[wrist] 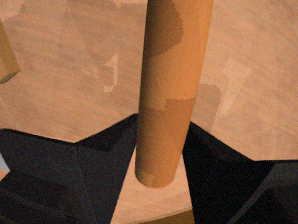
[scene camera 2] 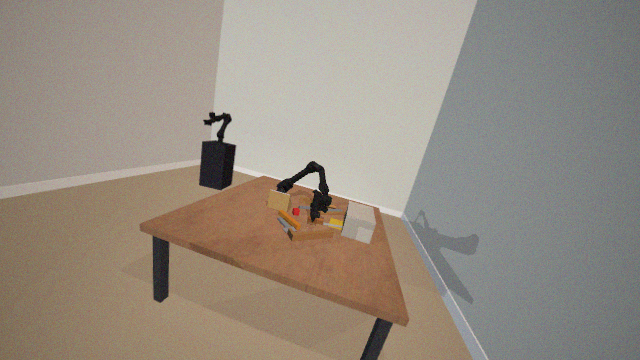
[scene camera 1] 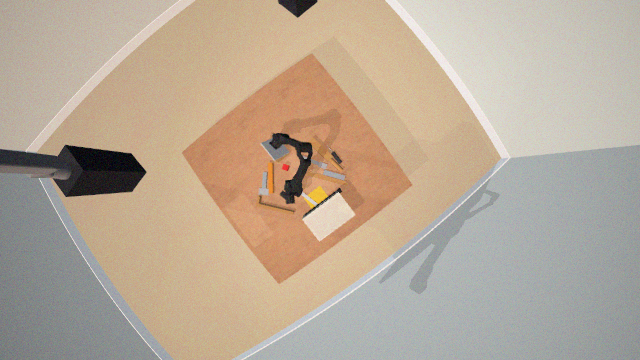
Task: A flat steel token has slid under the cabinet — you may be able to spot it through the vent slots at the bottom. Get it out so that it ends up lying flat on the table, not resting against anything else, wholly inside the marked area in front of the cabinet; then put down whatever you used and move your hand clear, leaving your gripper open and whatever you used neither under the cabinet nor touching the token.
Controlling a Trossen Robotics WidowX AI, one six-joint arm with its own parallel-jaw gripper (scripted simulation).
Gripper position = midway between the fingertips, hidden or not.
In view: my gripper (wrist: 160,121) and a cream cabinet (scene camera 2: 359,223).
